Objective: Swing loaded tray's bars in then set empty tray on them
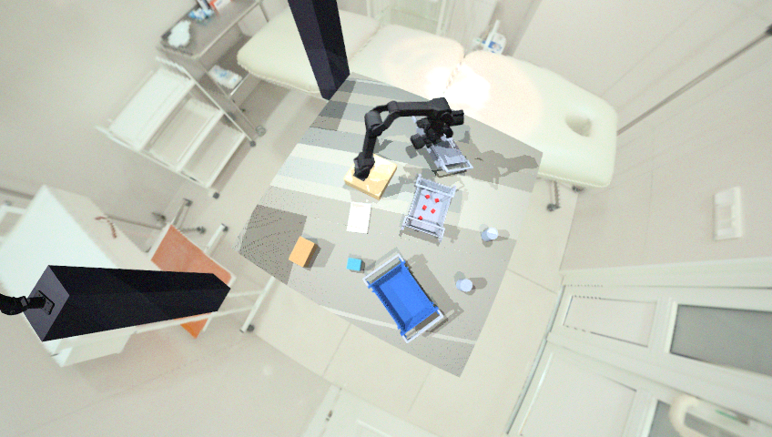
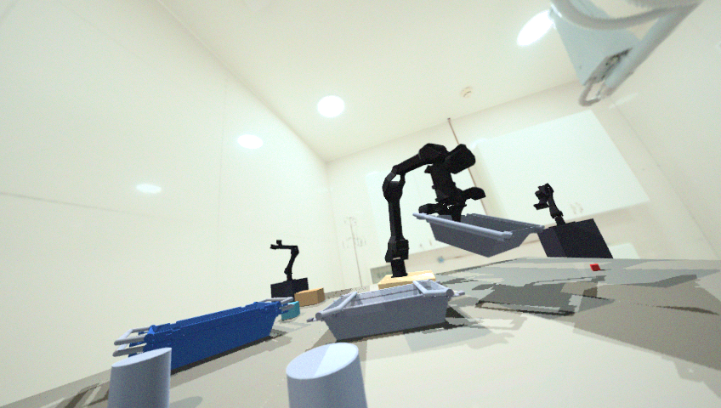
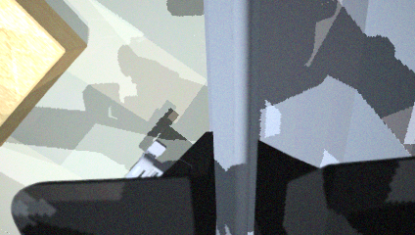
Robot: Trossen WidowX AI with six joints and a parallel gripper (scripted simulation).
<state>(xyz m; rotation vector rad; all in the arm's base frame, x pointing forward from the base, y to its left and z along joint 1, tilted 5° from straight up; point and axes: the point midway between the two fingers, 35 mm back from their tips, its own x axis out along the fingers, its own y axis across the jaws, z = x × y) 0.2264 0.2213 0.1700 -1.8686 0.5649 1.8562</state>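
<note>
Right now my gripper tip is 4 cm short of the grey tray, 6 cm to the right of it and 1 cm above it. Also, from my gripper tip: cyan block (3 cm behind, 62 cm to the right, 15 cm below); white card (14 cm behind, 42 cm to the right, 17 cm below); red block (5 cm behind, 30 cm to the left, 17 cm below).
</note>
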